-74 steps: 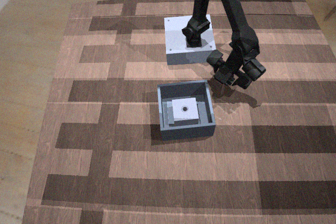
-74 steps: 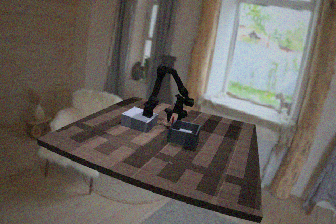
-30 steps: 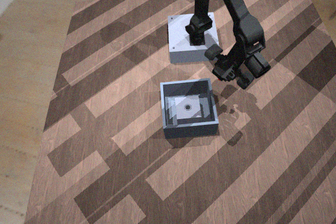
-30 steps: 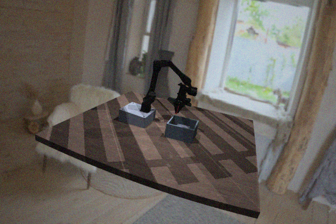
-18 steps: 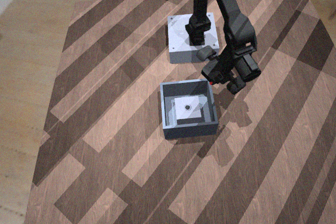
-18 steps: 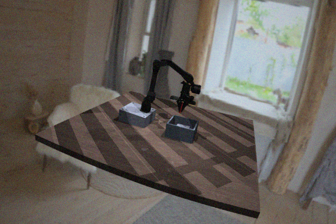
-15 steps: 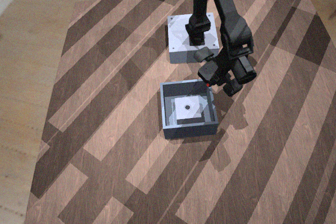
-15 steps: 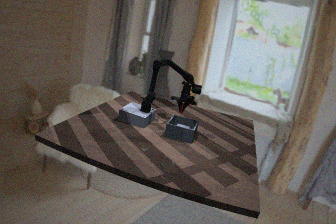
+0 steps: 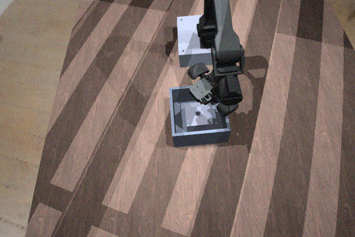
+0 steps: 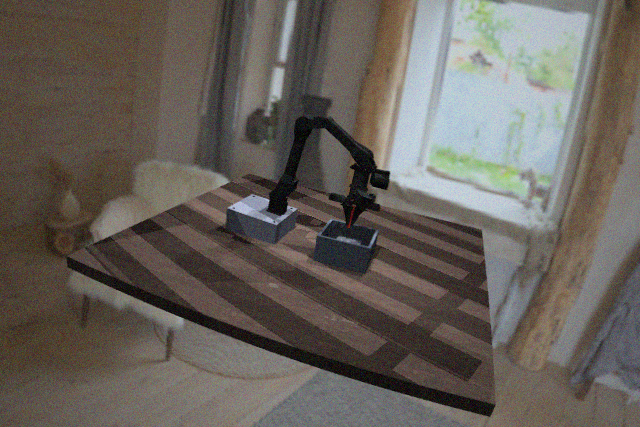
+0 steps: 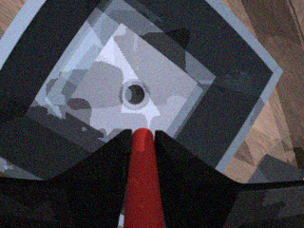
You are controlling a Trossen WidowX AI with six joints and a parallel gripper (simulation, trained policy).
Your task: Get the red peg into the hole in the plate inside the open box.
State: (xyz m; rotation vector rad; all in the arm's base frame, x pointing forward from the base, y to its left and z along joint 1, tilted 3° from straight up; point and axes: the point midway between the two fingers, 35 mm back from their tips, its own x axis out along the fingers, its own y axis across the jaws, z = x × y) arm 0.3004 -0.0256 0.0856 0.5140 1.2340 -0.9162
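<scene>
The red peg lies 3 cm above my gripper tip and 1 cm to the left of it. Also, from my gripper tip: grey box (9 cm below, 2 cm to the right, 1 cm ahead).
</scene>
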